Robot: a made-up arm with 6 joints. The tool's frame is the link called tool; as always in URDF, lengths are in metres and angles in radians. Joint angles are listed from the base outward.
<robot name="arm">
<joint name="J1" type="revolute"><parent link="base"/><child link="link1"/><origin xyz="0.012 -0.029 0.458"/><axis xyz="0 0 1"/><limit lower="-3.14" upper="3.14"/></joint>
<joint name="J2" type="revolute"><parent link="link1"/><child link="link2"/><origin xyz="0.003 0.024 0"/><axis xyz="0 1 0"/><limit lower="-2.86" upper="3.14"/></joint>
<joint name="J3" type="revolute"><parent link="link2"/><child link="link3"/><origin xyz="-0.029 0.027 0.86"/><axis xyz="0 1 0"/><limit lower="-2.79" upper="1.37"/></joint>
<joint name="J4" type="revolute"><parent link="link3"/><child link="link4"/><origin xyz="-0.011 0.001 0.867"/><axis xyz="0 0 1"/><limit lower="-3.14" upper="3.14"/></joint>
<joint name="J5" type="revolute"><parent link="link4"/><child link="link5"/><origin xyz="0.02 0.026 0.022"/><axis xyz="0 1 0"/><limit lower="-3.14" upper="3.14"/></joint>
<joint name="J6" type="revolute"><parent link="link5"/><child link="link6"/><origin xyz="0 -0.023 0.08"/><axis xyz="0 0 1"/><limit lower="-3.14" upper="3.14"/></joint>
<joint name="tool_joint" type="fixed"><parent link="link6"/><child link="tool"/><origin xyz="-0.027 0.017 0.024"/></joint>
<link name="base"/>
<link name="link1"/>
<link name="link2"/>
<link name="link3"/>
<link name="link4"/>
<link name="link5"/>
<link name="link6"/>
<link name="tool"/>
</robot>
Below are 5 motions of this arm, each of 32 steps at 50 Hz.
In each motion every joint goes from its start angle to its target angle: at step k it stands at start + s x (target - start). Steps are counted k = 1, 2, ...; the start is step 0. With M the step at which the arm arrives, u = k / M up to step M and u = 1 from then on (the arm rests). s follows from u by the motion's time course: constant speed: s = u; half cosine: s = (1 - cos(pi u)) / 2; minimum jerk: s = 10 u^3 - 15 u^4 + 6 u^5.
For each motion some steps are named. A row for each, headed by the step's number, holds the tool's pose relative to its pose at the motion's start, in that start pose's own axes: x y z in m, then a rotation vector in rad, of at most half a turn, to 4 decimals.
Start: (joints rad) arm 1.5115 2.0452 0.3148 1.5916 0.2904 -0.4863
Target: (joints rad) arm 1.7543 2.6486 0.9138 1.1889 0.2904 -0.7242
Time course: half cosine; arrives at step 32
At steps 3, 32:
3: 0.0225 -0.0299 0.0061 0.0236 0.0162 -0.0096
32: 0.8452 -1.2354 -0.5815 0.9334 0.9694 -0.4425

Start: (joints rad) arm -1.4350 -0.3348 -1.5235 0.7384 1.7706 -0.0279
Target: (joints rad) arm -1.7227 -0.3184 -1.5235 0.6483 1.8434 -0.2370
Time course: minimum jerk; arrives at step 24
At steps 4, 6, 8, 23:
4: 0.0006 0.0087 0.0086 0.0014 0.0096 -0.0141
6: 0.0020 0.0253 0.0250 0.0039 0.0281 -0.0411
8: 0.0052 0.0513 0.0504 0.0074 0.0569 -0.0835
23: 0.0626 0.2418 0.2297 0.0224 0.2683 -0.4021

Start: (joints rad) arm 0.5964 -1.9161 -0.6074 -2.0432 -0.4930 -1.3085
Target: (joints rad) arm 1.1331 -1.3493 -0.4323 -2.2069 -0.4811 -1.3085
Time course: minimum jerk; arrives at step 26
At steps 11, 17, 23, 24, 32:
11: -0.4579 0.1416 -0.1938 -0.0844 -0.3445 -0.0362
17: -0.8938 0.2945 -0.6101 -0.2007 -0.7301 -0.0291
23: -1.0654 0.3448 -0.8917 -0.2679 -0.9243 -0.0013
24: -1.0714 0.3462 -0.9039 -0.2707 -0.9320 0.0002
32: -1.0742 0.3469 -0.9094 -0.2720 -0.9356 0.0009

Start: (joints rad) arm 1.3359 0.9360 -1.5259 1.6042 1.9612 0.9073
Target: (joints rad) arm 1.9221 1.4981 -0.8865 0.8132 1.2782 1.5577
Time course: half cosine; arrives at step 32
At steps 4, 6, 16, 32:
4: -0.0264 -0.0357 0.0089 -0.0347 -0.0185 0.0712
6: -0.0570 -0.0802 0.0231 -0.0746 -0.0387 0.1580
16: -0.2316 -0.4903 0.3255 -0.3013 -0.1242 0.9324
32: -0.1039 -0.8102 1.0051 -0.2002 -0.1016 1.7115

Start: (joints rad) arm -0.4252 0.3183 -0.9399 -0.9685 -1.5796 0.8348
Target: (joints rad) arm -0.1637 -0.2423 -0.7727 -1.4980 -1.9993 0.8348
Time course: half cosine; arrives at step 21
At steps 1, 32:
1: -0.0010 -0.0034 0.0016 -0.0033 -0.0006 -0.0023
32: -0.3912 -0.5821 0.1622 -0.5530 0.0787 -0.3518

